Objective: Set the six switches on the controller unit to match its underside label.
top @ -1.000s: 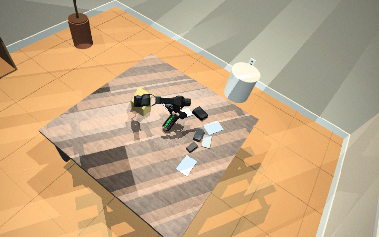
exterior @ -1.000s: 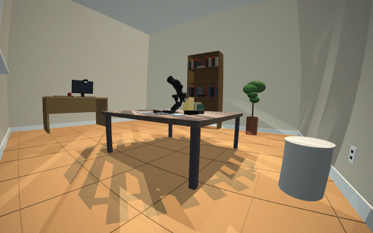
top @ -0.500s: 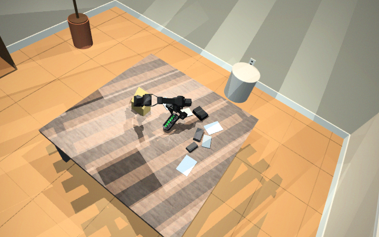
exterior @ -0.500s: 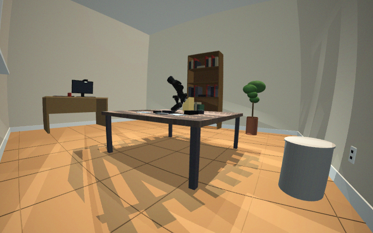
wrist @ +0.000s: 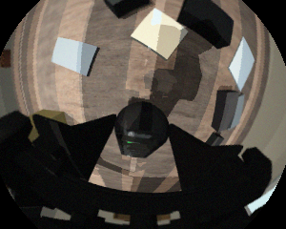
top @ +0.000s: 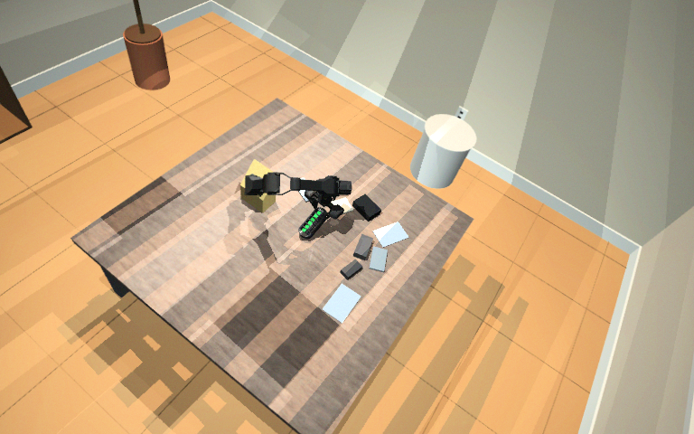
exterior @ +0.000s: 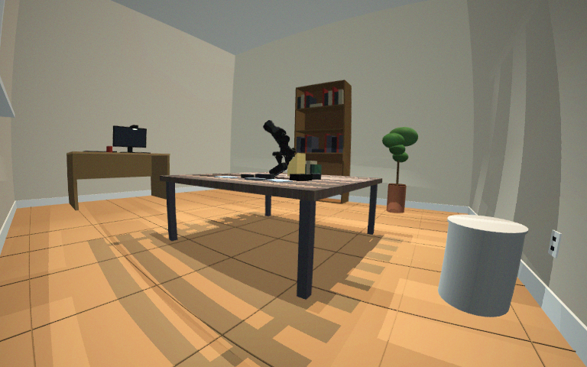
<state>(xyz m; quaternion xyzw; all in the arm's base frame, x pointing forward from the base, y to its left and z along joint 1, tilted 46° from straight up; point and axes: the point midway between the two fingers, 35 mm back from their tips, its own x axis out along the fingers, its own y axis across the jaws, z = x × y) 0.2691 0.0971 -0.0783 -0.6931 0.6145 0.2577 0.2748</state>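
Right now the cream card is 150 mm to the left of my gripper tip and 70 mm below it. Round my gripper tip: dark box (230 mm to the left, 100 mm ahead, 60 mm below); then grey plate (310 mm ahead, 70 mm below, 50 mm to the left).
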